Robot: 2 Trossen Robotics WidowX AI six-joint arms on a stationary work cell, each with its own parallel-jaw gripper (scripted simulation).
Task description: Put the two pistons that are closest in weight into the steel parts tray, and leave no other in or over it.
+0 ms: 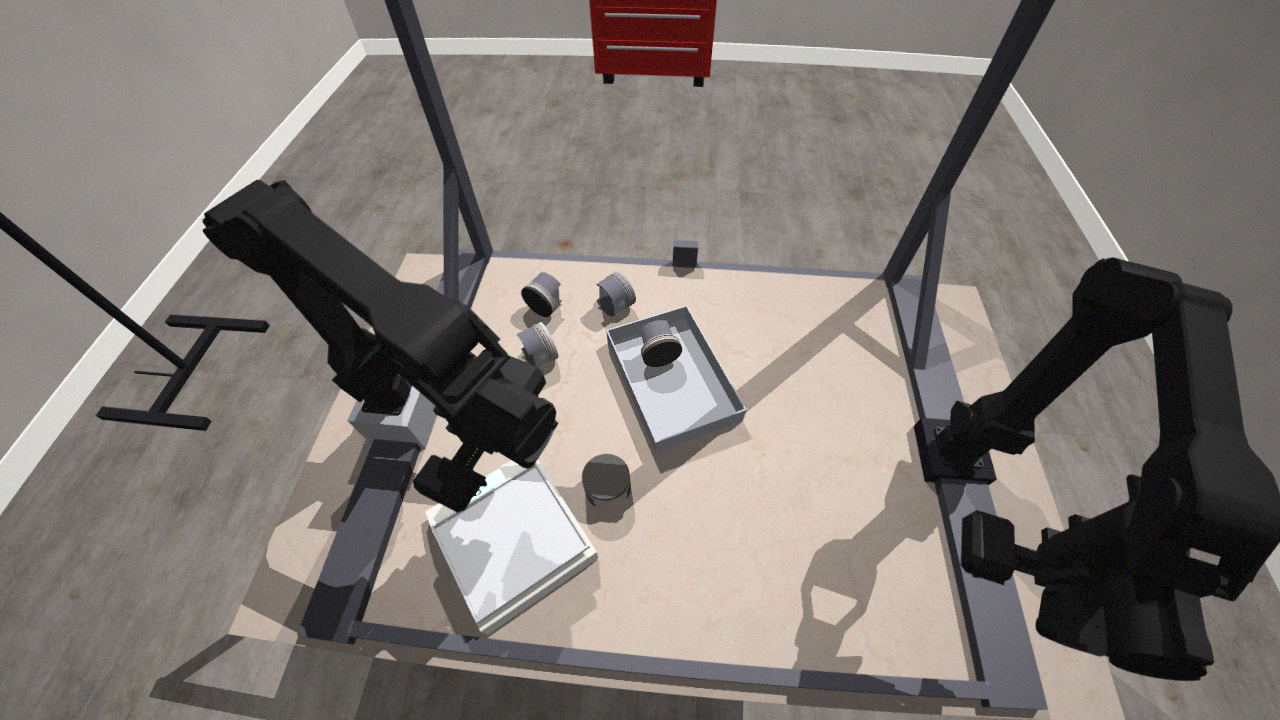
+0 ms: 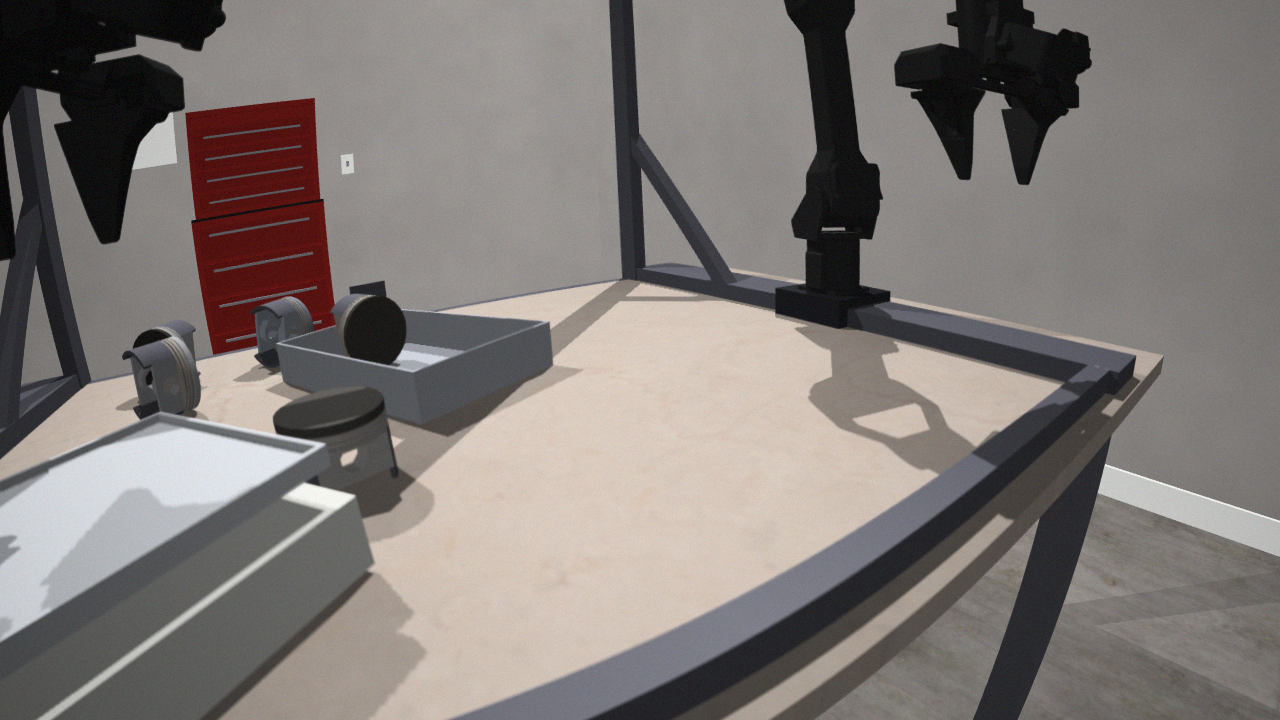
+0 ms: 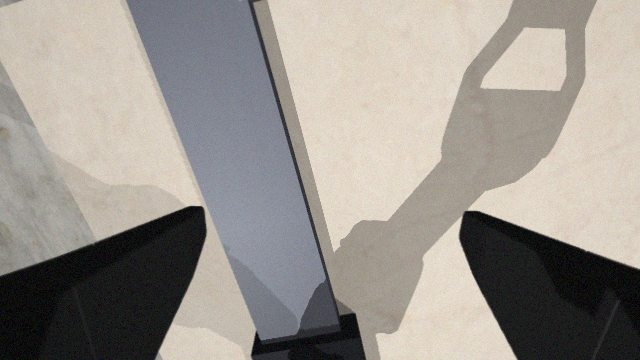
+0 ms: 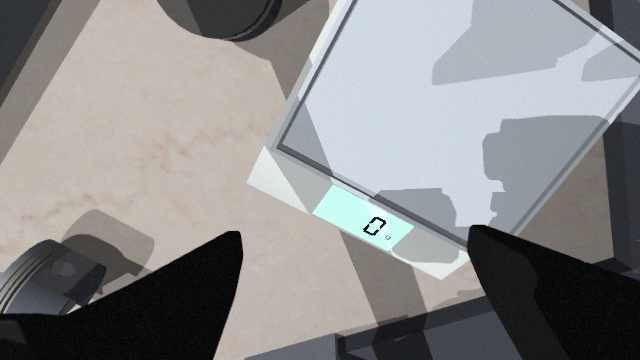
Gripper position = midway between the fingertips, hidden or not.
Note:
In view: the left gripper (image 2: pixel 995 182), the right gripper (image 2: pixel 63 250), a steel parts tray (image 2: pixel 507 350) and a scale (image 2: pixel 190 637).
The steel parts tray is seen too in image 1 (image 1: pixel 691 397). The scale shows as well in image 1 (image 1: pixel 506 613) and in image 4 (image 4: pixel 273 174). The left gripper also shows in image 1 (image 1: pixel 1011 584) and in image 3 (image 3: pixel 334 222). Image 3 misses the steel parts tray: it is out of frame. Image 3 misses the scale: it is out of frame.

